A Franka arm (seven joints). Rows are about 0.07 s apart.
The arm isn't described. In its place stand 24 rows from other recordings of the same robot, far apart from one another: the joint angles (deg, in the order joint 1, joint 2, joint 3, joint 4, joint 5, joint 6, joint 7), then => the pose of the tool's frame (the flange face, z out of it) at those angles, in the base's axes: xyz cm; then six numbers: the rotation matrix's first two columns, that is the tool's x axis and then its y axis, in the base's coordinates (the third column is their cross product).
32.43, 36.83, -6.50, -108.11, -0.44, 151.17, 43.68 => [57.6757 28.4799 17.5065 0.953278 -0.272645 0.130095 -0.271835 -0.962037 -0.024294]
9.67, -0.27, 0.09, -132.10, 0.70, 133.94, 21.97 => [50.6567 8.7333 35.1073 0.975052 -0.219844 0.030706 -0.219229 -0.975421 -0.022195]
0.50, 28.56, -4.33, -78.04, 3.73, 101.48, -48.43 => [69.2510 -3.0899 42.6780 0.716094 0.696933 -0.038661 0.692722 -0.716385 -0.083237]
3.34, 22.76, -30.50, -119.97, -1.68, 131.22, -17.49 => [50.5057 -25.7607 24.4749 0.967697 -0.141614 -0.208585 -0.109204 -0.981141 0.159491]
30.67, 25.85, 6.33, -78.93, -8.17, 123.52, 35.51 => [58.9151 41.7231 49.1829 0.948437 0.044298 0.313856 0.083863 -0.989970 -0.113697]
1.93, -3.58, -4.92, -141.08, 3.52, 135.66, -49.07 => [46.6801 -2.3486 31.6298 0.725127 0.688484 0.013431 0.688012 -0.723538 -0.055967]
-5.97, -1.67, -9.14, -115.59, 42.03, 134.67, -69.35 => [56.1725 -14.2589 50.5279 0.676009 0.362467 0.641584 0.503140 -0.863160 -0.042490]
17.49, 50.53, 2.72, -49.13, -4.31, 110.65, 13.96 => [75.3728 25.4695 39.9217 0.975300 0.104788 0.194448 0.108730 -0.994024 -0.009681]
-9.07, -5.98, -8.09, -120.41, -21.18, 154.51, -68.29 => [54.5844 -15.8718 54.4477 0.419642 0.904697 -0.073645 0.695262 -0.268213 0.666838]
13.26, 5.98, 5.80, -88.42, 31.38, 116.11, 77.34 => [58.3080 22.9341 63.3618 0.441278 -0.777116 -0.448737 -0.873772 -0.258168 -0.412155]
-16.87, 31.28, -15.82, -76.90, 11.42, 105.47, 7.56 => [62.3616 -33.4469 41.8157 0.750569 -0.659934 -0.033667 -0.660780 -0.749263 -0.044444]
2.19, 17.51, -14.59, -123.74, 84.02, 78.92, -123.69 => [52.3524 1.2591 29.8051 0.308874 -0.010224 0.951048 0.951099 0.000277 -0.308887]
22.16, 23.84, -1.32, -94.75, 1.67, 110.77, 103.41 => [60.8525 23.5426 35.9466 0.119581 -0.992700 0.015701 -0.983843 -0.116362 0.136063]
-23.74, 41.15, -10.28, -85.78, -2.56, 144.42, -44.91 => [63.0583 -39.3186 28.2522 0.949399 0.295912 0.105254 0.249212 -0.913725 0.320937]
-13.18, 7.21, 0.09, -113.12, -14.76, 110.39, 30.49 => [54.5303 -14.5030 39.4839 0.791632 -0.609279 -0.045805 -0.574879 -0.768131 0.281938]
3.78, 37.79, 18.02, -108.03, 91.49, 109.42, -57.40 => [55.3025 28.6632 19.5006 0.993953 0.104288 0.034370 0.041697 -0.068907 -0.996751]
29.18, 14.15, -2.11, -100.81, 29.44, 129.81, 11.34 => [57.5791 31.0582 45.4136 0.995112 -0.028213 0.094632 0.019178 -0.884852 -0.465478]
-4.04, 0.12, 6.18, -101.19, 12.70, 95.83, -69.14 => [55.2544 4.2052 54.1851 0.360556 0.917706 0.166782 0.927488 -0.333803 -0.168352]
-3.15, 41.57, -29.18, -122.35, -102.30, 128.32, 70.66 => [41.8797 -32.5877 9.7373 0.996116 -0.040247 -0.078308 0.065628 -0.253500 0.965107]
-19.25, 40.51, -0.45, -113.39, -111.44, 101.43, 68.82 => [52.5371 -27.4490 12.9101 0.995654 0.078416 0.050233 -0.048839 -0.019596 0.998614]
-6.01, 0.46, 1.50, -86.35, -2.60, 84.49, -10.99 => [54.5327 -4.8310 64.1712 0.992933 0.108433 -0.048234 0.110242 -0.993232 0.036558]
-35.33, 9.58, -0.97, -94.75, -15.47, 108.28, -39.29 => [49.0188 -38.3742 51.7737 0.986238 0.112943 -0.120744 0.139276 -0.961071 0.238633]
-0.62, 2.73, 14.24, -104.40, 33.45, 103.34, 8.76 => [54.6828 17.7706 51.2499 0.982871 -0.020010 -0.183206 -0.113265 -0.849773 -0.514837]
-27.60, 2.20, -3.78, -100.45, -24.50, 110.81, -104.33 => [48.9974 -33.1554 55.4739 0.156725 0.893131 -0.421608 0.985431 -0.169957 0.006280]
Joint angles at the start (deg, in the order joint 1, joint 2, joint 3, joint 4, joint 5, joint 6, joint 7): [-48.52, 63.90, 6.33, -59.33, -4.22, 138.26, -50.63]
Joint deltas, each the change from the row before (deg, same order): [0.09, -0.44, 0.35, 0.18, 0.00, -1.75, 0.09]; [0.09, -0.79, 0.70, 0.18, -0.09, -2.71, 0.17]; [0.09, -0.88, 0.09, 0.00, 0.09, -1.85, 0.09]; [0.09, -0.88, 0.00, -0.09, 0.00, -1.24, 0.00]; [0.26, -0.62, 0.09, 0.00, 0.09, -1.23, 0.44]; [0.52, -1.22, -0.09, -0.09, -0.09, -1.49, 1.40]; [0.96, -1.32, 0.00, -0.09, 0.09, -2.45, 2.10]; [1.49, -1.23, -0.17, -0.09, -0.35, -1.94, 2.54]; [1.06, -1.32, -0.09, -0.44, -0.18, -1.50, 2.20]
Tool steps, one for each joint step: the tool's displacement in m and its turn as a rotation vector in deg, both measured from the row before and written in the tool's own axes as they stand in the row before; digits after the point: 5 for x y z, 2 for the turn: [0.00373, -0.00218, -0.00432, 1.06, -0.46, -0.09]; [0.00627, -0.00405, -0.00763, 1.67, -0.65, -0.19]; [0.00271, -0.00059, -0.00862, 0.81, -0.55, -0.02]; [0.00235, 0.00011, -0.00892, 0.32, -0.34, -0.15]; [0.00408, -0.00249, -0.00615, 0.57, -0.29, 0.17]; [0.00680, -0.00290, -0.01279, 0.19, -0.39, 0.78]; [0.01079, -0.00897, -0.01252, 1.01, -0.78, 1.12]; [0.01438, -0.01316, -0.01178, 0.38, -0.86, 0.87]; [0.00976, -0.01066, -0.01139, 0.31, -0.63, 1.00]
